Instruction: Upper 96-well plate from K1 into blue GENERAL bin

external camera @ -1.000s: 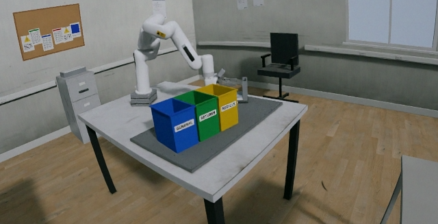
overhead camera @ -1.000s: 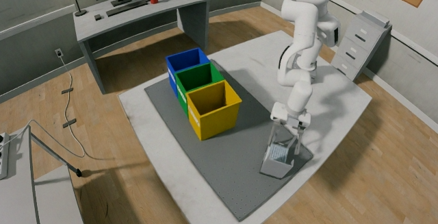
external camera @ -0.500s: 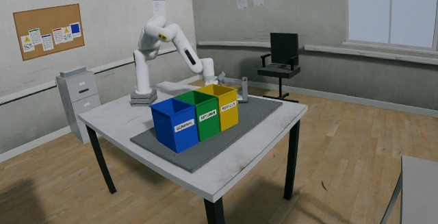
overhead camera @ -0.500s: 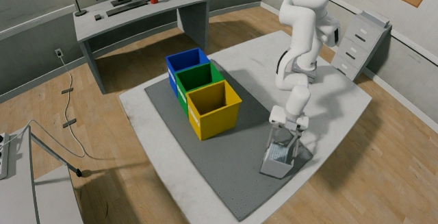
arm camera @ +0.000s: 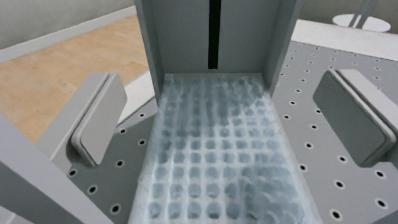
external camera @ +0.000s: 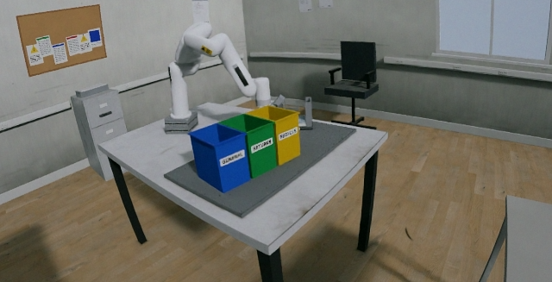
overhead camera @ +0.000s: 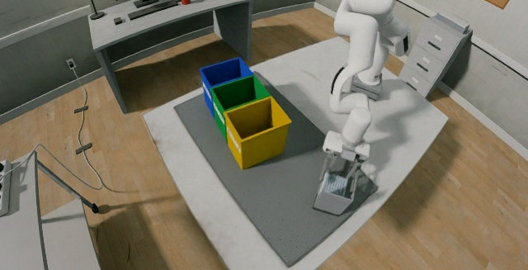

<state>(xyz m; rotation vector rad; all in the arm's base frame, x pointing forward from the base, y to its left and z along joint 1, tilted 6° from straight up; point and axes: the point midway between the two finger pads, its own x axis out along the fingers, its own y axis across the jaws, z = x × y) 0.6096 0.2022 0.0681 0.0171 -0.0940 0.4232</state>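
The white plate is 20 mm ahead of my hand, 10 mm to the left of it and 50 mm below it. From my hand the other things lie so: green bin (40 mm ahead, 440 mm to the right, 10 mm above); blue general bin (570 mm to the right, 10 mm above); yellow bin (70 mm ahead, 310 mm to the right, 10 mm above).
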